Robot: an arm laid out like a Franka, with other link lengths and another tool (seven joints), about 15 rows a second.
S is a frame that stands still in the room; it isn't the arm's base.
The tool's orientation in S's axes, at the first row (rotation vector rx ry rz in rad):
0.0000, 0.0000, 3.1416
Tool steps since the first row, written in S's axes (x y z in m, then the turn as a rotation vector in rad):
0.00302, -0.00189, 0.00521, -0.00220, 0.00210, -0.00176
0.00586, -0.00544, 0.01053, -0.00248, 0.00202, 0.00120
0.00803, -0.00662, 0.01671, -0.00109, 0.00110, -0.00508
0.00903, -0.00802, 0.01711, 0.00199, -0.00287, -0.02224
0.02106, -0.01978, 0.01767, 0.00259, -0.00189, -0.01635
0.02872, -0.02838, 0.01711, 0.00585, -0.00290, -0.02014
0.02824, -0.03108, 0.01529, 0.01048, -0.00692, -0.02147
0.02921, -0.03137, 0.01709, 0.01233, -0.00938, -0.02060
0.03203, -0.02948, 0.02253, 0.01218, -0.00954, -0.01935
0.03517, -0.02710, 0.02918, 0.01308, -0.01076, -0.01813
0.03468, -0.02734, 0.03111, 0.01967, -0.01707, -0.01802
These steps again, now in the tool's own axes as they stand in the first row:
-0.00302, 0.00189, 0.00521, 0.00220, -0.00210, -0.00176
-0.00586, 0.00544, 0.01053, 0.00248, -0.00202, 0.00120
-0.00803, 0.00662, 0.01671, 0.00109, -0.00110, -0.00508
-0.00903, 0.00802, 0.01711, -0.00199, 0.00287, -0.02224
-0.02106, 0.01978, 0.01767, -0.00259, 0.00189, -0.01635
-0.02872, 0.02838, 0.01711, -0.00585, 0.00290, -0.02014
-0.02824, 0.03108, 0.01529, -0.01048, 0.00692, -0.02147
-0.02921, 0.03137, 0.01709, -0.01233, 0.00938, -0.02060
-0.03203, 0.02948, 0.02253, -0.01218, 0.00954, -0.01935
-0.03517, 0.02710, 0.02918, -0.01308, 0.01076, -0.01813
-0.03468, 0.02734, 0.03111, -0.01967, 0.01707, -0.01802

